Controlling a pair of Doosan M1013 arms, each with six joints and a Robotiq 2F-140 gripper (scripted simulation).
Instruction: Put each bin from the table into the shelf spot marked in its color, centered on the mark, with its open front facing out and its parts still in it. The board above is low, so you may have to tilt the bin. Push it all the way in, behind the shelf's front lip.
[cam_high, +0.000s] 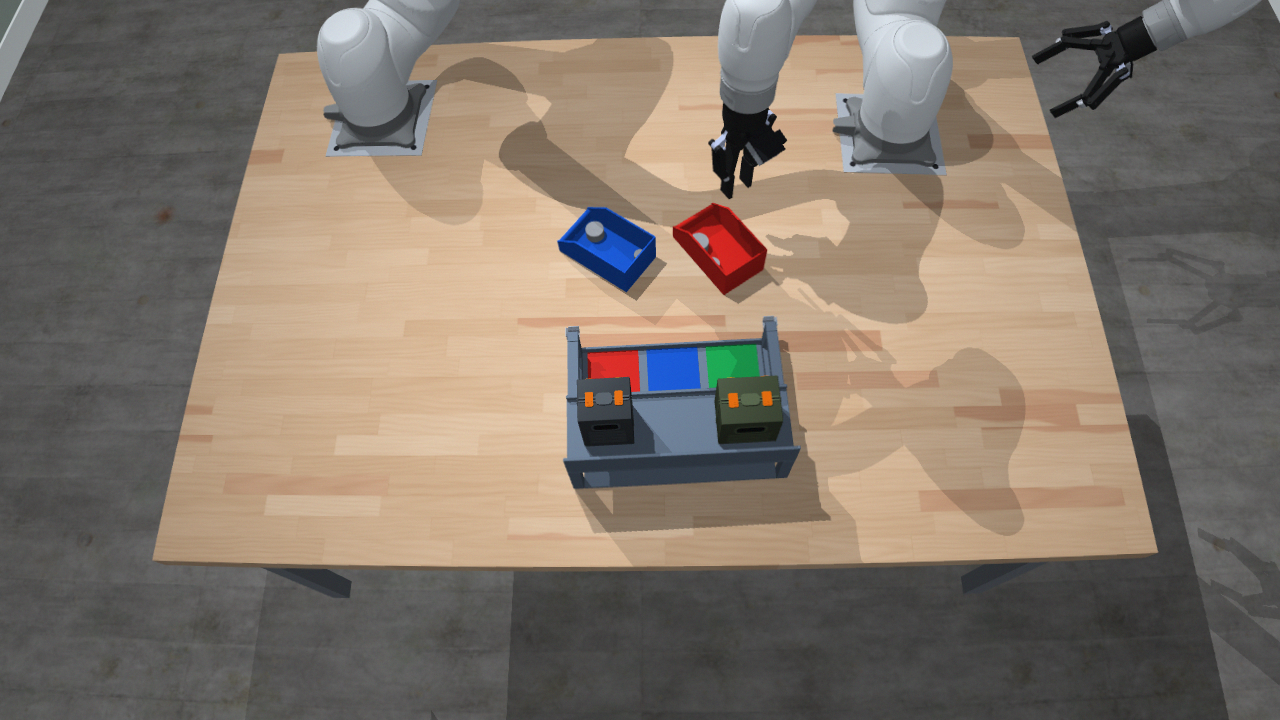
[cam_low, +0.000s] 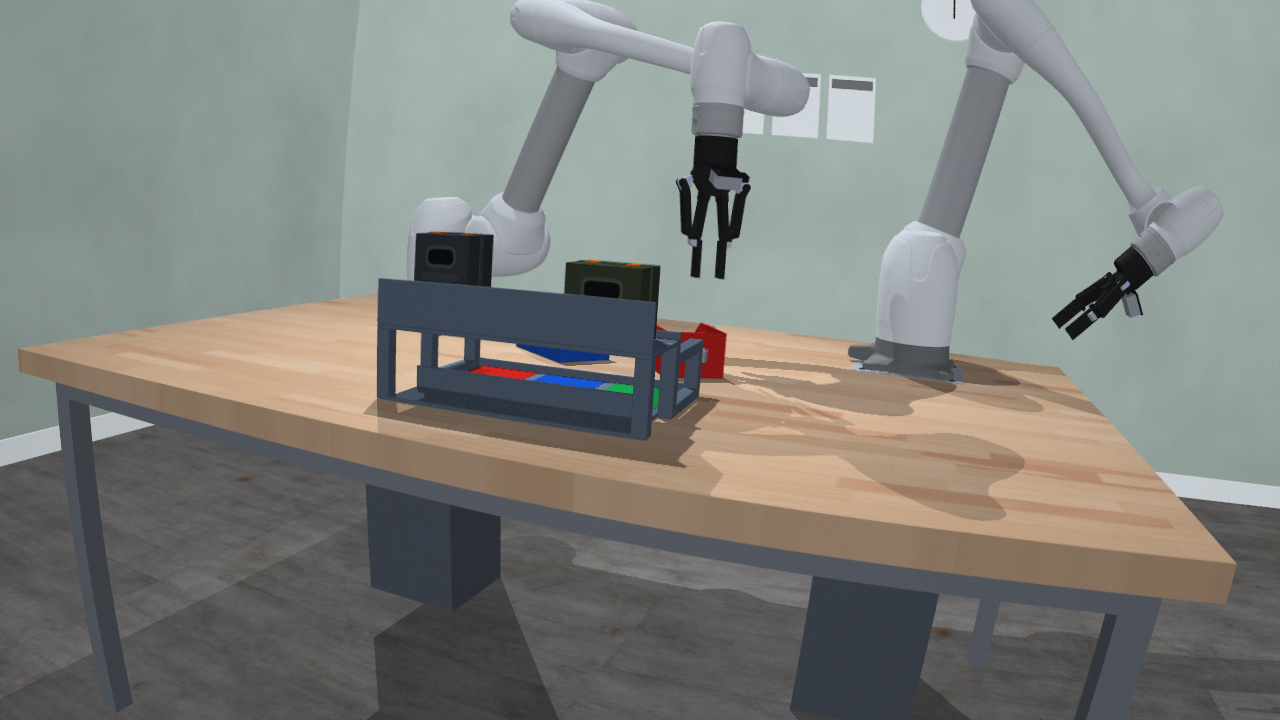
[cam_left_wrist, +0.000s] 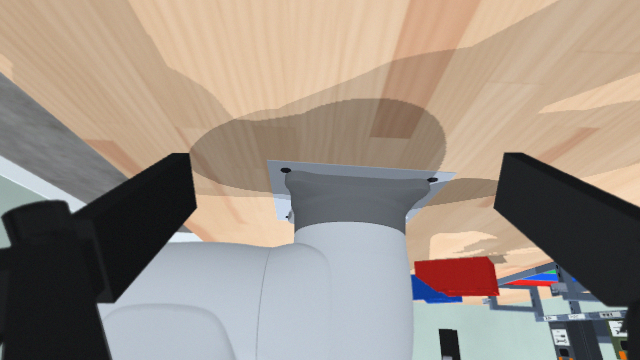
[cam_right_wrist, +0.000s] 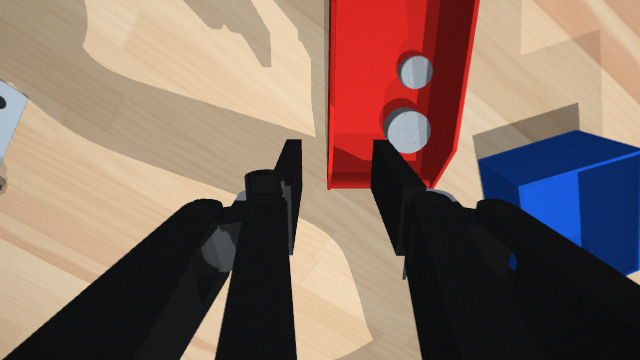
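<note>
Right now my right hand is 150 mm above the red bin, 50 mm short of it and 20 mm to the left of it. From my right hand the other things lie so: blue bin: 250 mm to the right, 150 mm below, 60 mm ahead; then grey shelf: 380 mm ahead, 120 mm below, 90 mm to the right.
</note>
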